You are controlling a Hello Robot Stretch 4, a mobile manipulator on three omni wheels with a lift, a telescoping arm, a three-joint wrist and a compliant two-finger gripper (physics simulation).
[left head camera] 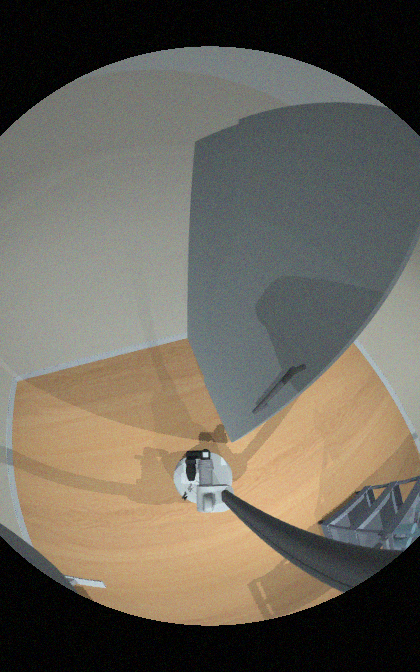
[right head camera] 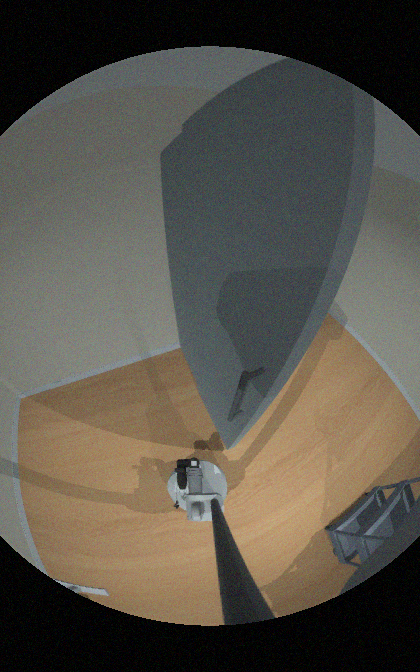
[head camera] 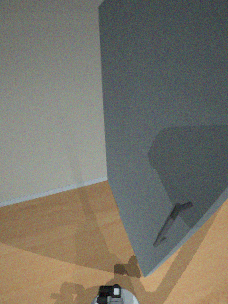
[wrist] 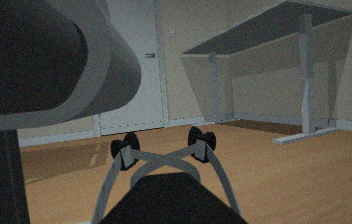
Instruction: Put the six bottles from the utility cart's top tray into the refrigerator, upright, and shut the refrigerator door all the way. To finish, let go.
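Places are measured from the robot's base along level axes (x ahead, y left, z up), in millimetres.
Where they show: gripper, fingertip midpoint: [left head camera: 191, 500] [right head camera: 183, 508] [wrist: 163, 141].
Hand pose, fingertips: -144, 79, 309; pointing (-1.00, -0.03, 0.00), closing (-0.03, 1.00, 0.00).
After its pixels a point has its place, as x, y, z.
The refrigerator door [head camera: 140, 90] {683, -83, 1394} [left head camera: 280, 200] {584, -121, 1506} [right head camera: 250, 200] {453, -171, 1504} stands open and rises close in front of my base. Its handle [head camera: 167, 225] {295, -165, 1067} [left head camera: 277, 390] {292, -170, 1070} [right head camera: 240, 395] {292, -173, 1080} is low on its outer face, near the free edge. The shelves are hidden behind it. The utility cart [left head camera: 360, 525] {-679, -1076, 441} [right head camera: 360, 530] {-617, -986, 460} shows partly at the lower right, partly behind my dark mast; bluish shapes at its edge are too cut off to tell as bottles. My gripper [wrist: 163, 141] {-144, 79, 309} is open and empty, its two fingertips apart above the floor, away from the refrigerator and the cart.
In the wrist view a table [wrist: 250, 30] {-1743, 868, 897} on metal legs stands at the right, and a white room door [wrist: 132, 65] with a handle is in the wall behind. A white table foot [left head camera: 87, 582] [right head camera: 85, 588] lies at the lower left. Walls run behind the refrigerator.
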